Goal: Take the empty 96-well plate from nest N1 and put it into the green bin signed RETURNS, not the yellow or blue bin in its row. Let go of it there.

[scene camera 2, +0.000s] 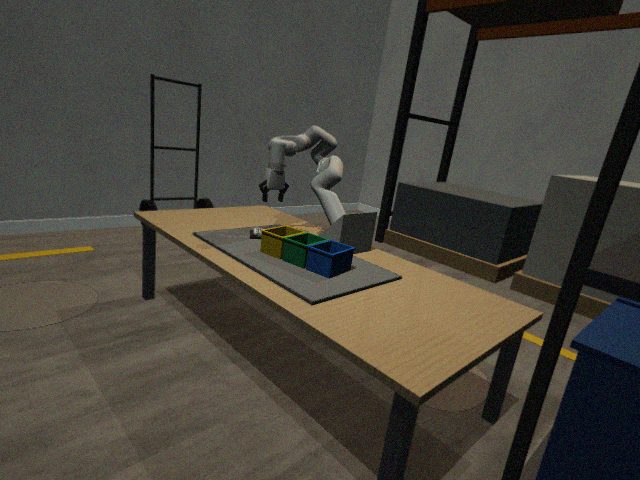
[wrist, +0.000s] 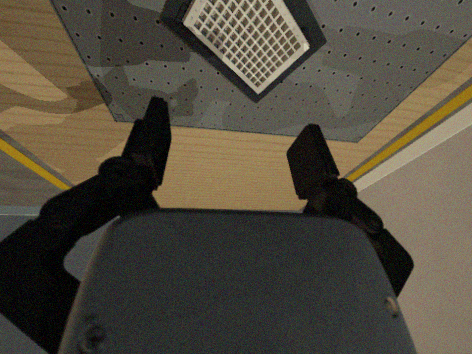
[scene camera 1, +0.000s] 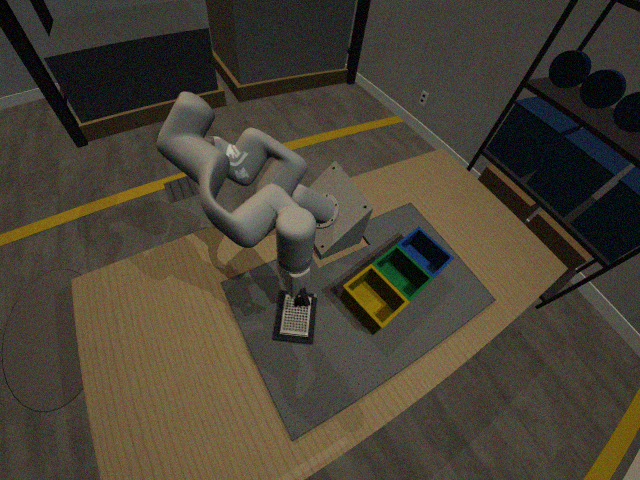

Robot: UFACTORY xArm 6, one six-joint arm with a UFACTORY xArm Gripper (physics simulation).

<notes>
I see my gripper [wrist: 237, 129] and a 96-well plate [scene camera 1: 295, 320].
</notes>
